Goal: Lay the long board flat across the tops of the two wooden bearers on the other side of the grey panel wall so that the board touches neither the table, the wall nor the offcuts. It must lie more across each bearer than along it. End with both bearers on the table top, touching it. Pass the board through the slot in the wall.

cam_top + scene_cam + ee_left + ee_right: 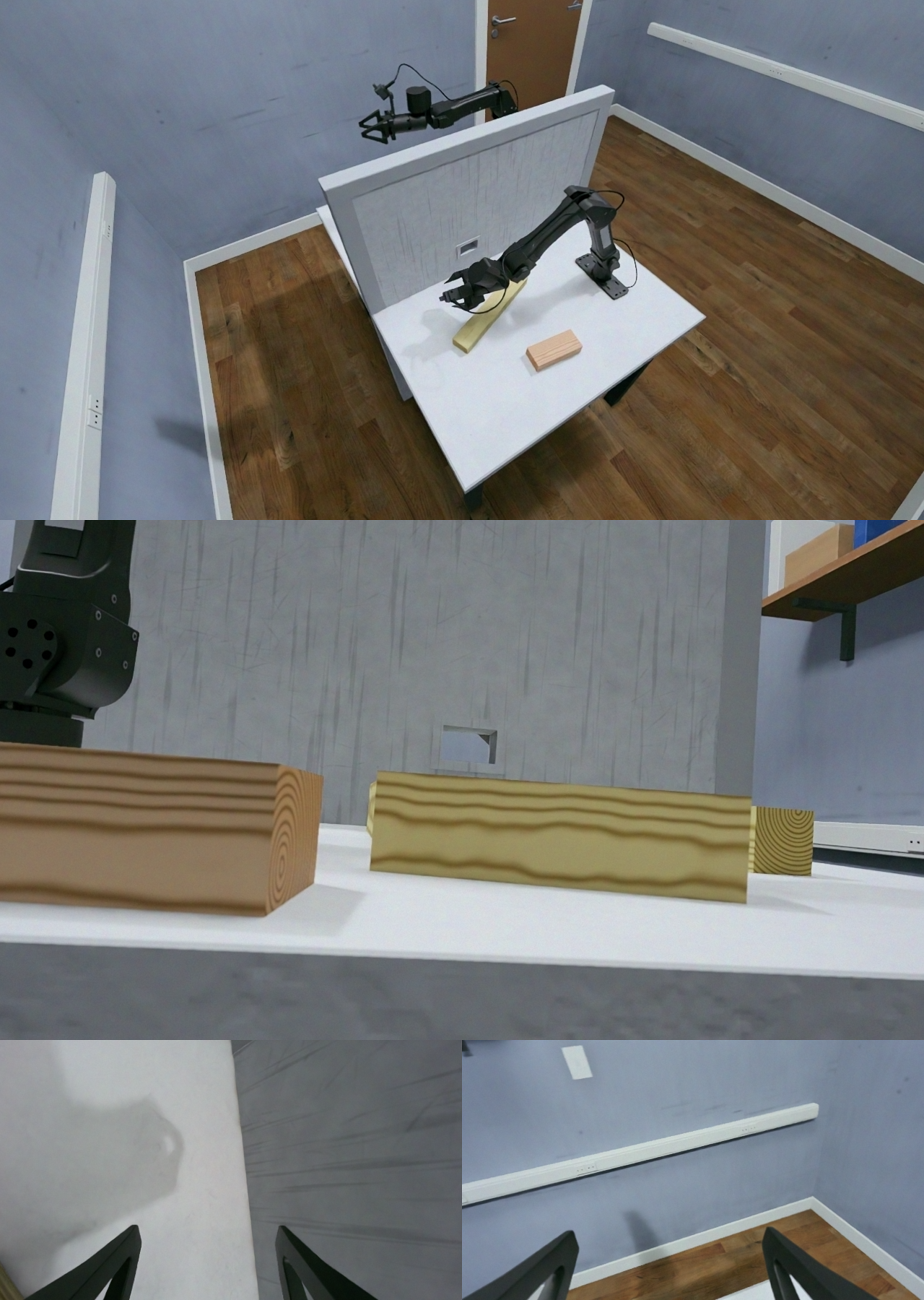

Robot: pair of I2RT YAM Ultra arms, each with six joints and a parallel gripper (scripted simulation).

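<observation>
The long pale board lies 110 mm behind my left hand, 80 mm below it and 70 mm to the left of it. Round my left hand: brown offcut 290 mm to the left, 170 mm behind, 70 mm below; pale wooden bearer 370 mm to the right, 70 mm below, 30 mm ahead.
</observation>
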